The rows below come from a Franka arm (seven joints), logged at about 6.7 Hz.
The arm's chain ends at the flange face. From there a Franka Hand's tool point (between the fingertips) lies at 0.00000 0.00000 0.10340 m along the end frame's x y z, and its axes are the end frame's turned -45 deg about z.
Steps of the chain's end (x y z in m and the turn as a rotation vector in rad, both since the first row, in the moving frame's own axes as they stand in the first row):
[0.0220 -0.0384 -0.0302 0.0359 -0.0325 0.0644]
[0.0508 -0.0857 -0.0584 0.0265 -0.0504 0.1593]
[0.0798 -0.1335 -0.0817 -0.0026 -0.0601 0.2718]
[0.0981 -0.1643 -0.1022 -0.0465 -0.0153 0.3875]
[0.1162 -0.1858 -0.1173 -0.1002 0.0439 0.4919]
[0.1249 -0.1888 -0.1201 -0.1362 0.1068 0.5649]
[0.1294 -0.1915 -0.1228 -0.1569 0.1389 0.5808]
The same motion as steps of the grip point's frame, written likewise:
[0.0431 -0.0166 -0.0303 0.0484 0.0024 0.0644]
[0.0952 -0.0304 -0.0586 0.0544 -0.0169 0.1593]
[0.1469 -0.0427 -0.0819 0.0407 -0.0443 0.2718]
[0.1807 -0.0455 -0.1023 -0.0221 -0.0437 0.3875]
[0.2071 -0.0401 -0.1179 -0.1019 -0.0398 0.4919]
[0.2149 -0.0290 -0.1216 -0.1718 -0.0208 0.5649]
[0.2196 -0.0240 -0.1250 -0.2092 -0.0127 0.5808]

